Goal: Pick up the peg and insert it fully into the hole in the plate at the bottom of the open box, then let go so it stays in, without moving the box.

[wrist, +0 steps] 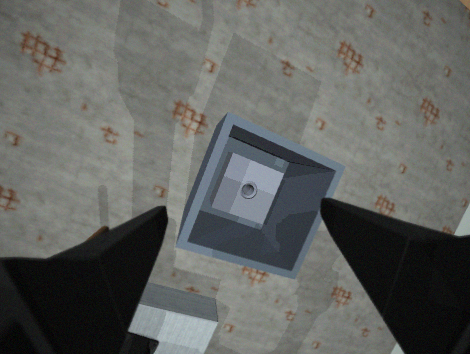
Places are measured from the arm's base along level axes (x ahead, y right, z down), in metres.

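Where they show: gripper, between the fingertips: [244, 209]; arm's base, origin of its link: [133, 350].
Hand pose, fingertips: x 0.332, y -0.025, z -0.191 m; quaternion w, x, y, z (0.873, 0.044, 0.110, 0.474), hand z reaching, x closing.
Each offset is from my fingertips to the top centre of the thing. Level surfaces: height alone.
The open blue-grey box {dz +0.107, dx -0.003, dy +0.060 m} [285, 143] stands near the middle of the wrist view, turned at an angle. At its bottom lies the light grey plate {dz +0.184, dx -0.003, dy +0.060 m} [262, 210], with a round hole [249, 190] that has a raised ring. My gripper [244, 209] is wide open and empty. Its fingertips appear on either side of the box, which lies below them. A small part of the brown peg {dz +0.165, dx -0.185, dy -0.111 m} [101, 230] shows past the upper edge of the left finger. The finger hides the rest of it, so I cannot tell how the peg lies or stands.
A pale metal block [176, 326] with a dark part on it is at the bottom, left of centre, partly behind the left finger. The table top {dz +0.245 m} [75, 135] is grey with rust-red marks and shadows. A pale edge shows at the far right.
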